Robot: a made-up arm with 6 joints. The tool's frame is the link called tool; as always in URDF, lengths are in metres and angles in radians. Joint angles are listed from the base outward. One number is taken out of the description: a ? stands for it. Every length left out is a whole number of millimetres.
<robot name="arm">
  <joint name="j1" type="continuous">
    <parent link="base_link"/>
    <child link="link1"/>
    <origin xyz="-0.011 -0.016 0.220" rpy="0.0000 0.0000 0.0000"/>
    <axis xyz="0 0 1"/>
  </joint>
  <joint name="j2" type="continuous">
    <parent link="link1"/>
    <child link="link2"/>
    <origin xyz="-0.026 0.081 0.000" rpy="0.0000 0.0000 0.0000"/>
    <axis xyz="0 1 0"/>
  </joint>
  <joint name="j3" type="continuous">
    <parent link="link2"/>
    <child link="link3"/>
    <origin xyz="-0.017 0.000 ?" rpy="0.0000 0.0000 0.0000"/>
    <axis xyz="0 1 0"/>
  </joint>
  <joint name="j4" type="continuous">
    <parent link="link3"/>
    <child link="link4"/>
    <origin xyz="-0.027 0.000 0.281" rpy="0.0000 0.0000 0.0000"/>
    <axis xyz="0 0 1"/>
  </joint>
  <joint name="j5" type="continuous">
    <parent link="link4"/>
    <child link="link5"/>
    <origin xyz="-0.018 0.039 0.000" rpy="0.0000 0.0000 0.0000"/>
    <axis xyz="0 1 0"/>
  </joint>
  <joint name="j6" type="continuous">
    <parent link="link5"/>
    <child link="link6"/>
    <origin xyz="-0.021 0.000 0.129" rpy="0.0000 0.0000 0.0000"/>
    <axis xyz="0 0 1"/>
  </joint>
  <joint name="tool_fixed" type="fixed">
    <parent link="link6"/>
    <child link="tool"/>
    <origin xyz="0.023 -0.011 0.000" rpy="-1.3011 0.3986 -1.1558"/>
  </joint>
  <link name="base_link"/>
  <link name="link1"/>
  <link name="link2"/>
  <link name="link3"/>
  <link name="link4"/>
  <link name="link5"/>
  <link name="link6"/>
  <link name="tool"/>
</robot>
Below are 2 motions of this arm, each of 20 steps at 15 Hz.
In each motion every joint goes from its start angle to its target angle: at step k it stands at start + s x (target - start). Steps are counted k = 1, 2, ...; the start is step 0. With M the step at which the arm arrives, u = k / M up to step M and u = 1 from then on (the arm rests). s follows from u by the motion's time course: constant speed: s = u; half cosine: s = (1 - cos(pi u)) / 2; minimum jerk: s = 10 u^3 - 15 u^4 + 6 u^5.
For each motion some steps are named. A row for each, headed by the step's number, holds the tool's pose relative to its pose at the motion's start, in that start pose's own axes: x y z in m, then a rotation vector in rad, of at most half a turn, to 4 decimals.
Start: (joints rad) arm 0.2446 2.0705 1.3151 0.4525 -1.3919 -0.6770
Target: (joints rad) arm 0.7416 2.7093 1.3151 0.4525 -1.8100 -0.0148
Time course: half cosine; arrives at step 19
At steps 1, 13, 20:
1: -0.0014 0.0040 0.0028 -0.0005 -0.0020 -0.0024
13: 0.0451 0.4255 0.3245 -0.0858 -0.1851 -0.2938
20: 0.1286 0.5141 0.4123 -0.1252 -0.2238 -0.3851

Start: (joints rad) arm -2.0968 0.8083 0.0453 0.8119 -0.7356 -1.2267
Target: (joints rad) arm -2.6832 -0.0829 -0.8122 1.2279 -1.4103 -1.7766
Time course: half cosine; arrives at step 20
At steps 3, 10, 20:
3: 0.0098 -0.0542 -0.0578 0.0976 -0.0314 0.0716
10: 0.1446 -0.2456 -0.5879 0.7691 -0.3770 0.6279
20: 0.2928 -0.0130 -1.0422 1.1038 -1.0443 1.0238

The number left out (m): 0.792
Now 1 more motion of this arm.
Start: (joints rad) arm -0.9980 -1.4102 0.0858 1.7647 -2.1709 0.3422
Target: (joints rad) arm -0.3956 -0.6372 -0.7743 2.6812 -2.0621 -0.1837
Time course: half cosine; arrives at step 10
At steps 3, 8, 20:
3: 0.0846 -0.1767 0.0171 0.2596 0.1166 0.0746
8: 0.2280 -0.7217 -0.1478 0.9421 0.4205 0.6142
20: 0.2331 -0.7764 -0.1925 1.0011 0.4481 0.7186

